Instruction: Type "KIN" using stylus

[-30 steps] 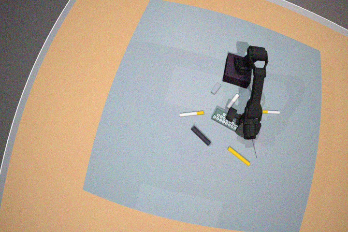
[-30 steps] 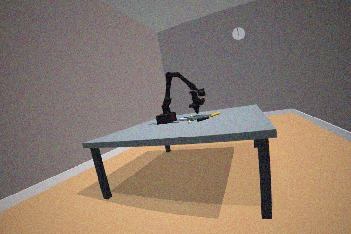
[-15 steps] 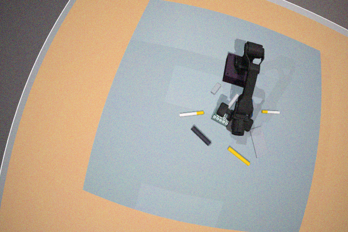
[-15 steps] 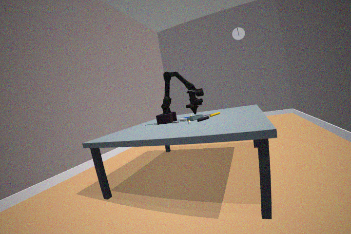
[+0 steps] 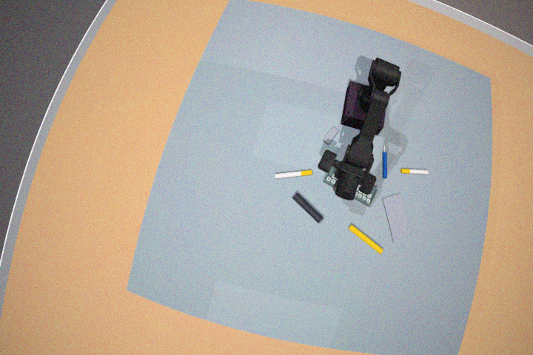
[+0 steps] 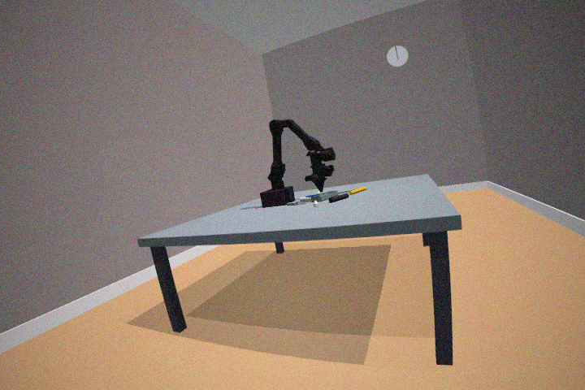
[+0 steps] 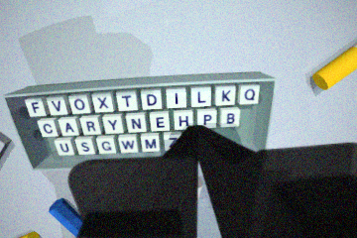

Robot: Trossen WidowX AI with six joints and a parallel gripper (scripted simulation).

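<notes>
My gripper tip is 11 cm past the blue stylus, 16 cm to the right of it and 3 cm above it. From my gripper tip the other things lie so: dark rod 10 cm ahead, 11 cm to the right, 3 cm below; yellow rod 19 cm ahead, 11 cm to the left, 3 cm below; white cylinder 10 cm behind, 5 cm to the left, 3 cm below.
</notes>
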